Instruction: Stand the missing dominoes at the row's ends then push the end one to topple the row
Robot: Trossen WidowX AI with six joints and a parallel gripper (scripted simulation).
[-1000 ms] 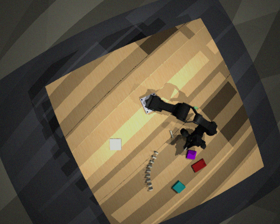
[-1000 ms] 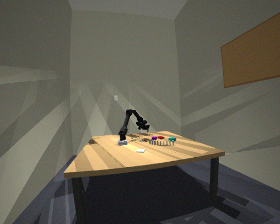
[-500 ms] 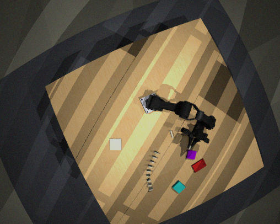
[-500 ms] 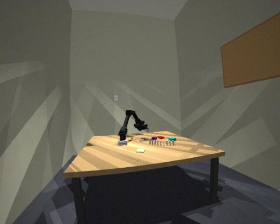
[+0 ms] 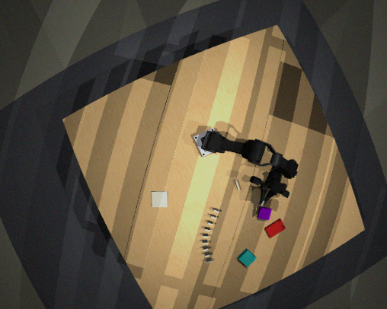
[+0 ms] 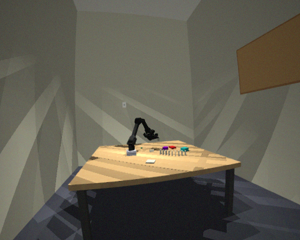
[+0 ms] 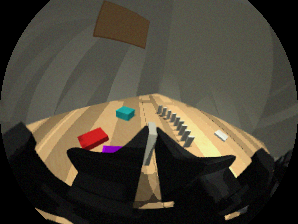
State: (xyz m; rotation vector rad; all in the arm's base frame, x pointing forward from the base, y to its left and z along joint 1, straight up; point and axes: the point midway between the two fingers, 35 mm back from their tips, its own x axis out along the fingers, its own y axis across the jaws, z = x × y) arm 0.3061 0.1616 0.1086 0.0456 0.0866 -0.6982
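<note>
Right now my gripper tip is 8 cm short of the purple block, 3 cm to the right of it and 14 cm above it. Round my gripper tip: cyan block 29 cm ahead, 11 cm to the right, 14 cm below; red block 18 cm ahead, 7 cm to the left, 15 cm below; small green cube 22 cm behind, 15 cm to the left, 15 cm below.
</note>
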